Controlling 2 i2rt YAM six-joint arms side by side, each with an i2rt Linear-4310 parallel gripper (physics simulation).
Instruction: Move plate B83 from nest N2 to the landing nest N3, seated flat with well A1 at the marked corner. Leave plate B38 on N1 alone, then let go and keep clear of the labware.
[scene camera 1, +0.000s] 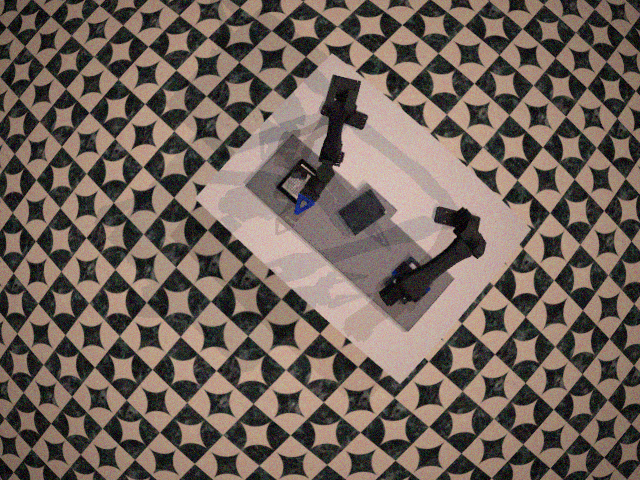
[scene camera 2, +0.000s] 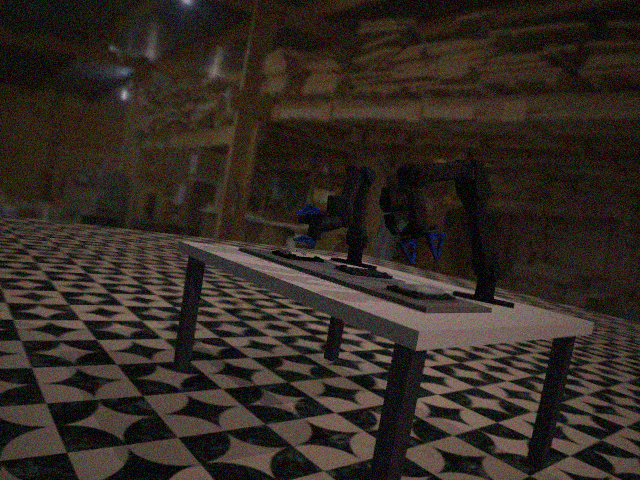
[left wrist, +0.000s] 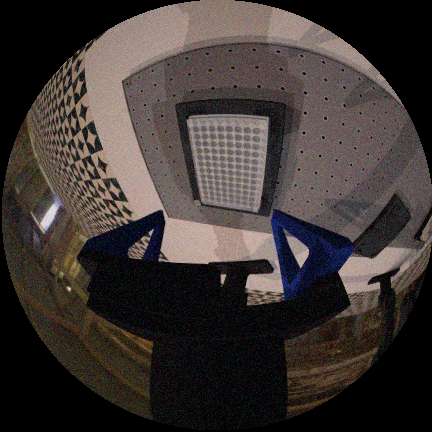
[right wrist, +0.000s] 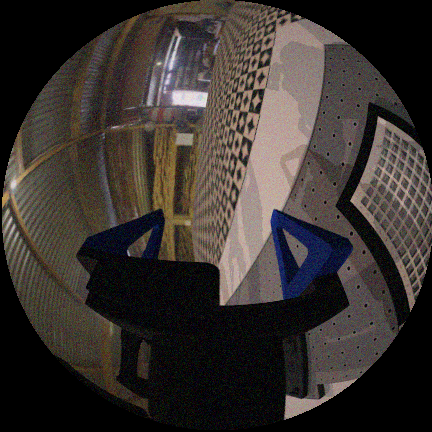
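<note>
A clear many-welled plate (left wrist: 230, 160) (scene camera 2: 426, 290) lies in a dark nest (left wrist: 276, 150) at the right of scene camera 2; a small pale mark shows at the nest's near-left corner in the left wrist view. My left gripper (left wrist: 217, 215) (scene camera 2: 423, 258) is open and empty above it, fingers pointing down. Another plate (scene camera 1: 297, 180) (right wrist: 400, 185) lies in the far-left nest (scene camera 1: 288, 195) (right wrist: 367, 150). My right gripper (scene camera 1: 303, 204) (scene camera 2: 306, 225) (right wrist: 217, 214) is open and empty beside and above that plate. The middle nest (scene camera 1: 361, 210) (left wrist: 382, 227) shows no plate. Plate and nest labels are unreadable.
The nests stand on a grey perforated board (scene camera 1: 330, 232) (left wrist: 325, 100) on a pale table (scene camera 1: 289, 279) (scene camera 2: 310, 294). The two arms' bases stand along the table's far side in scene camera 2. Arm shadows cross the board.
</note>
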